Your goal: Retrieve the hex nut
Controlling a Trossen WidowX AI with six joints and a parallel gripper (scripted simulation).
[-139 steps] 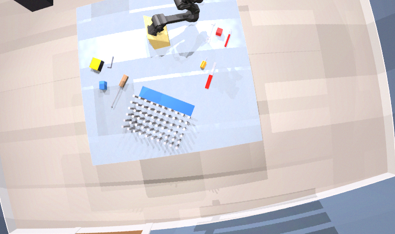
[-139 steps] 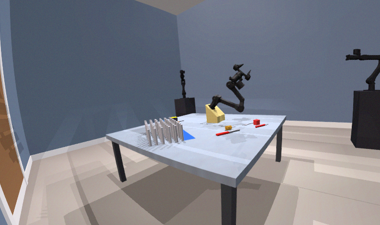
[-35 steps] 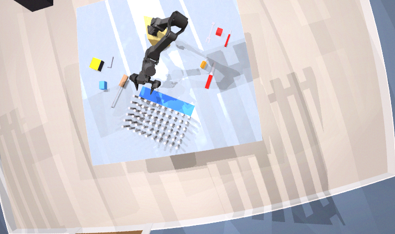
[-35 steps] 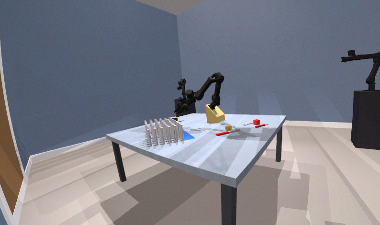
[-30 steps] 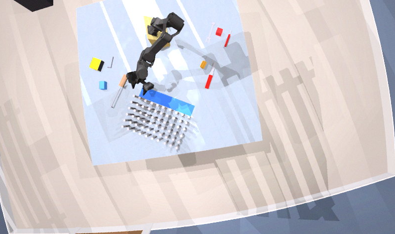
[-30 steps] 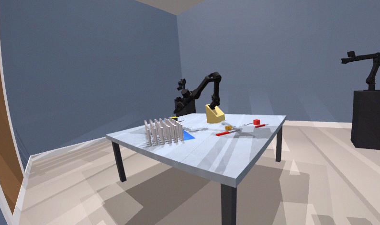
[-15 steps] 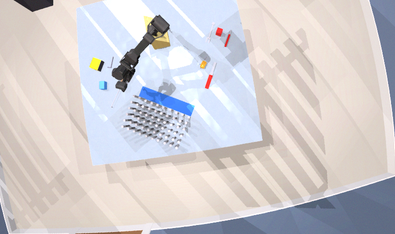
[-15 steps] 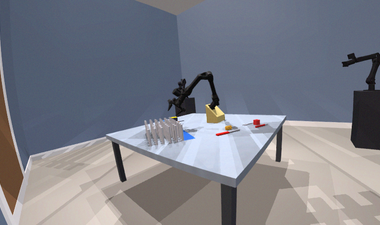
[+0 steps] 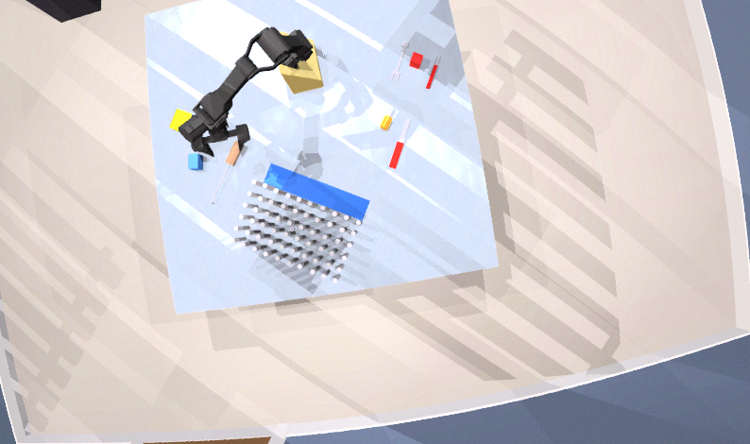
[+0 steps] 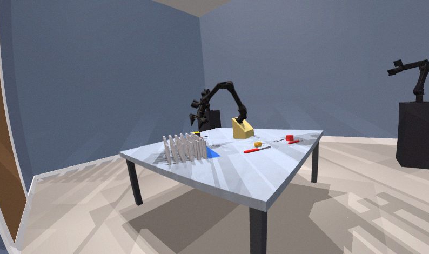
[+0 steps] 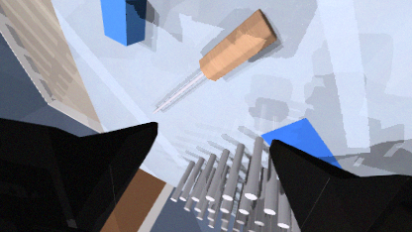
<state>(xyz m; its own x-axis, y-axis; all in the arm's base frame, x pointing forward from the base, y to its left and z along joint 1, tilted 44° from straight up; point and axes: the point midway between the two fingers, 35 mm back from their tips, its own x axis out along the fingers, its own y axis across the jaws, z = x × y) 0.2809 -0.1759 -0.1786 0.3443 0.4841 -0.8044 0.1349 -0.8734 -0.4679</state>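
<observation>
Right now the wooden-handled tool is 6 cm ahead of my gripper tip, 8 cm to the right of it and 12 cm below it. From my gripper tip the other things lie so: yellow-black block 19 cm behind, 22 cm to the right, 11 cm below; blue taped strip 16 cm ahead, 27 cm to the left, 13 cm below; blue cube 2 cm behind, 19 cm to the right, 11 cm below.
</observation>
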